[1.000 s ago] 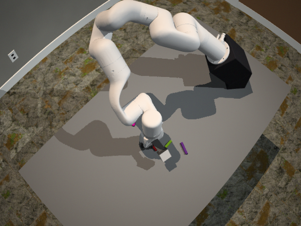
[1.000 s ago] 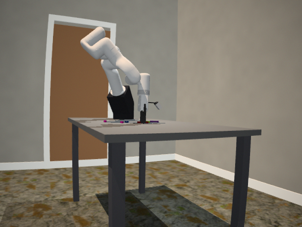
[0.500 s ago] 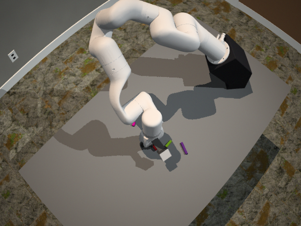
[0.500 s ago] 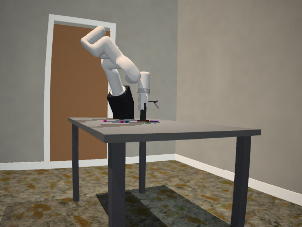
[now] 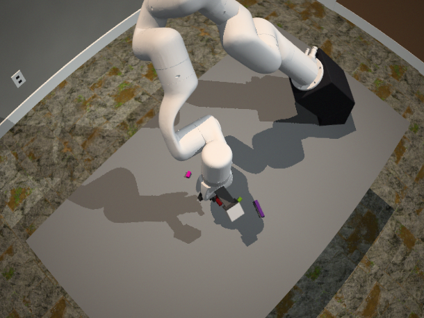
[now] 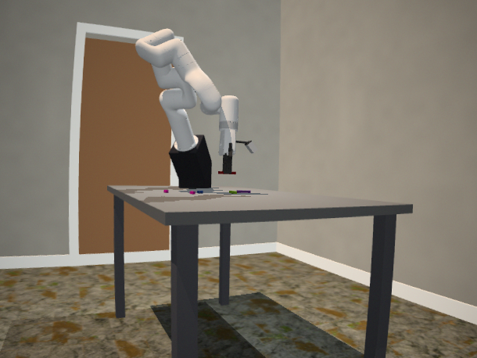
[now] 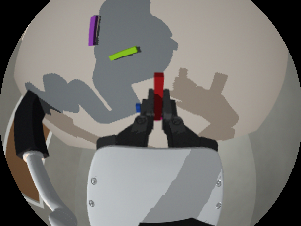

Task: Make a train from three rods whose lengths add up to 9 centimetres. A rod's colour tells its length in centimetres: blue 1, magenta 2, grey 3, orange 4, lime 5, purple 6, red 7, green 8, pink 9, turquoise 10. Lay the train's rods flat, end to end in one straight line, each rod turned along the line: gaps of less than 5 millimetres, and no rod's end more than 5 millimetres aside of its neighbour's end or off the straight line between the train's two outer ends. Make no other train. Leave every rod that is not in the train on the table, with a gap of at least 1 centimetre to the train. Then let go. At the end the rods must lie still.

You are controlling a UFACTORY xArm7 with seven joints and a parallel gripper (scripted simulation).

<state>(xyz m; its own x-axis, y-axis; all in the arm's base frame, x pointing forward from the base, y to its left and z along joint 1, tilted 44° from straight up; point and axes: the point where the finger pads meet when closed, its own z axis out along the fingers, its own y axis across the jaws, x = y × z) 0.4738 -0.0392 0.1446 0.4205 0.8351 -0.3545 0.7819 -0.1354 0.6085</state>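
The blue rod lies 90 mm behind my hand, 70 mm to the right of it and 100 mm below it. Round my hand: lime rod 30 mm behind, 60 mm to the left, 100 mm below; then purple rod 50 mm behind, 140 mm to the left, 100 mm below; then red rod 20 mm below.
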